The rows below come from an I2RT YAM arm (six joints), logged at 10 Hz.
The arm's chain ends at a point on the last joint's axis. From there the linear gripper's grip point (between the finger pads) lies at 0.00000 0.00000 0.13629 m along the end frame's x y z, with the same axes.
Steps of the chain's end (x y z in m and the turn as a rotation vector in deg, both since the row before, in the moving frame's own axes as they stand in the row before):
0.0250 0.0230 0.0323 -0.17 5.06 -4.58
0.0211 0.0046 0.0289 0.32 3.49 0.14
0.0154 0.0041 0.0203 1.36 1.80 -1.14
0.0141 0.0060 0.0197 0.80 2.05 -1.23
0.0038 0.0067 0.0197 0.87 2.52 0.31
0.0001 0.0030 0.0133 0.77 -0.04 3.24
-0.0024 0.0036 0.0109 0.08 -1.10 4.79
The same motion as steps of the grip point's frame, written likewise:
0.0370 0.0229 0.0318 -0.17 5.06 -4.58
0.0294 0.0038 0.0286 0.32 3.49 0.14
0.0196 0.0008 0.0202 1.36 1.80 -1.14
0.0190 0.0040 0.0196 0.80 2.05 -1.23
0.0098 0.0046 0.0196 0.87 2.52 0.31
0.0001 0.0012 0.0133 0.77 -0.04 3.24
-0.0050 0.0033 0.0109 0.08 -1.10 4.79

